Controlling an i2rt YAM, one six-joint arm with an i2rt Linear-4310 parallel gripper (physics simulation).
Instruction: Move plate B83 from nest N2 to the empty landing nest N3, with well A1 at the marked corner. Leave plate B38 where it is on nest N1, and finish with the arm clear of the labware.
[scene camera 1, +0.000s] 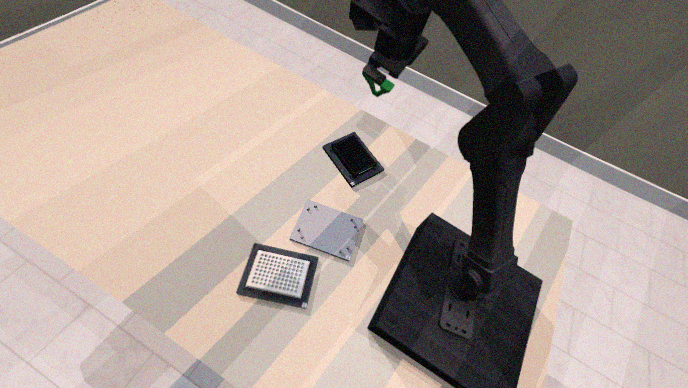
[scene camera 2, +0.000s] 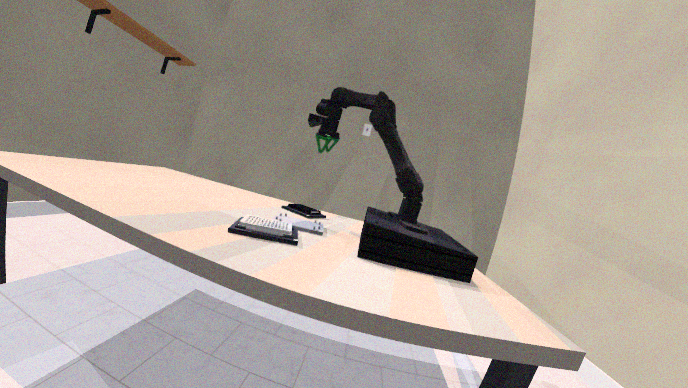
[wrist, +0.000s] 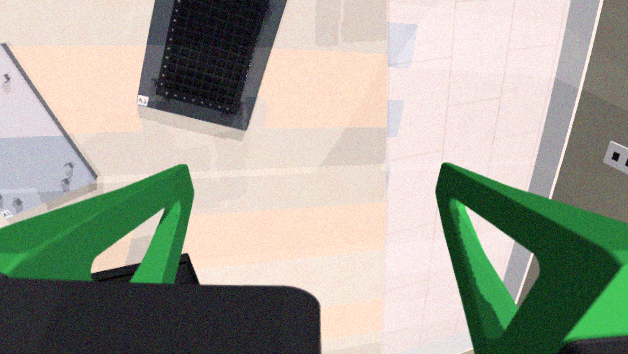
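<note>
A black well plate (scene camera 1: 354, 154) (scene camera 2: 306, 210) (wrist: 212, 50) sits on a dark nest (scene camera 1: 367, 175) (wrist: 150, 75), whose A1 tag (wrist: 142, 100) is at a near corner. A white well plate (scene camera 1: 278, 273) (scene camera 2: 265, 223) sits on another dark nest (scene camera 1: 270, 297) (scene camera 2: 262, 236). Between them is the empty grey pinned nest (scene camera 1: 327, 230) (scene camera 2: 307, 226) (wrist: 30, 150), with a small corner tag (wrist: 6, 214). Plate and nest numbers cannot be read. My gripper (scene camera 1: 382, 90) (scene camera 2: 325, 150) (wrist: 314, 177) is open and empty, high above the table on the black plate's side, touching nothing.
The arm stands on a black base block (scene camera 1: 415, 310) (scene camera 2: 415, 245), to the right of the nests in both scene views. The table edge and tiled floor show in the wrist view. A wall socket (scene camera 2: 367, 130) (wrist: 616, 156) and a wall shelf (scene camera 2: 145, 37) are beyond the table.
</note>
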